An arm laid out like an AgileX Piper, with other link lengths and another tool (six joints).
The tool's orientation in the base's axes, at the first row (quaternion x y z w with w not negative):
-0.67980, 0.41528, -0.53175, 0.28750
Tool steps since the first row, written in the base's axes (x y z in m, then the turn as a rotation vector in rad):
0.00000, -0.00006, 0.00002, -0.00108, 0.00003, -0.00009
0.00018, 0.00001, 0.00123, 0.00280, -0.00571, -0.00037
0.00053, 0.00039, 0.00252, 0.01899, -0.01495, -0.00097
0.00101, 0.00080, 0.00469, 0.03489, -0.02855, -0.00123
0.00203, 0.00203, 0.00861, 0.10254, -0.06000, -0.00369
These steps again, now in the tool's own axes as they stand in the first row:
0.00006, 0.00001, 0.00000, -0.00017, 0.00034, -0.00102
0.00060, -0.00108, -0.00016, 0.00504, 0.00238, 0.00308
0.00093, -0.00243, -0.00019, 0.01424, 0.00321, 0.01928
0.00166, -0.00456, -0.00033, 0.02738, 0.00598, 0.03534
0.00258, -0.00869, -0.00047, 0.05962, 0.00592, 0.10266

